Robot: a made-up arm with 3 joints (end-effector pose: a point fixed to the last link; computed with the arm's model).
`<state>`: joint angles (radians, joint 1 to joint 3).
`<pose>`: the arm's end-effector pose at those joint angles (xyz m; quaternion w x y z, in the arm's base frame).
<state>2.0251 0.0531 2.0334</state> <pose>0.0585 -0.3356 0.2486 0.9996 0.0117 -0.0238 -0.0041</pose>
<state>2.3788 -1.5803 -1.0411</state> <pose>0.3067 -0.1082 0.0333 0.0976 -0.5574 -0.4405 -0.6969</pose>
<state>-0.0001 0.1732 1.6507</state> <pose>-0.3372 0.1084 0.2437 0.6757 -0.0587 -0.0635 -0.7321</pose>
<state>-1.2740 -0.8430 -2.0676</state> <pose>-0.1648 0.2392 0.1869 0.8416 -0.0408 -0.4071 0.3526</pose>
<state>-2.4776 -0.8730 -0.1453</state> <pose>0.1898 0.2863 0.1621 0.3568 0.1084 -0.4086 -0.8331</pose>
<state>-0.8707 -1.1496 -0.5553</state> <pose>-0.3013 0.1548 0.1111 0.8289 0.4112 -0.3556 -0.1318</pose>
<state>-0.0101 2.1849 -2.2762</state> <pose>-0.2748 0.2050 -0.0484 0.1951 -0.3682 0.8078 0.4169</pose>
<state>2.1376 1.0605 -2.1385</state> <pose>-0.0338 -0.3496 0.1543 0.4635 0.5057 -0.0002 -0.7276</pose>
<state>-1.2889 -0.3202 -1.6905</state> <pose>-0.0963 0.2643 0.2368 0.9674 0.0129 -0.1589 0.1969</pose>
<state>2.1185 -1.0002 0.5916</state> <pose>0.2722 -0.2352 0.1561 0.6340 0.1027 0.4684 0.6067</pose>
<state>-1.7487 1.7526 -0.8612</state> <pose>0.2917 0.2546 0.0603 0.5780 -0.2019 0.7414 -0.2748</pose>
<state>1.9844 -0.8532 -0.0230</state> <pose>0.2288 -0.2595 0.1669 0.4890 0.2302 0.3438 0.7679</pose>
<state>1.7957 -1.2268 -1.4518</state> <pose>0.1903 -0.2491 0.1076 0.0433 -0.5672 -0.0985 -0.8165</pose>
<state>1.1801 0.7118 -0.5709</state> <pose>-0.2582 -0.2311 0.2260 0.6005 -0.3324 -0.1045 0.7197</pose>
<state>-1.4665 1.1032 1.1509</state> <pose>0.1863 0.3657 0.1404 0.2207 -0.5175 0.0824 -0.8226</pose>
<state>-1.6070 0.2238 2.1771</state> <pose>0.1391 0.3179 0.2384 0.3138 0.1072 0.0314 0.9429</pose>
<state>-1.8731 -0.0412 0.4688</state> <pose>0.1311 0.3160 0.2499 0.3892 0.0157 -0.0133 -0.9209</pose>
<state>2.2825 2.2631 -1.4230</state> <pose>0.0277 -0.3537 -0.0392 0.1183 0.8228 0.3771 -0.4085</pose>
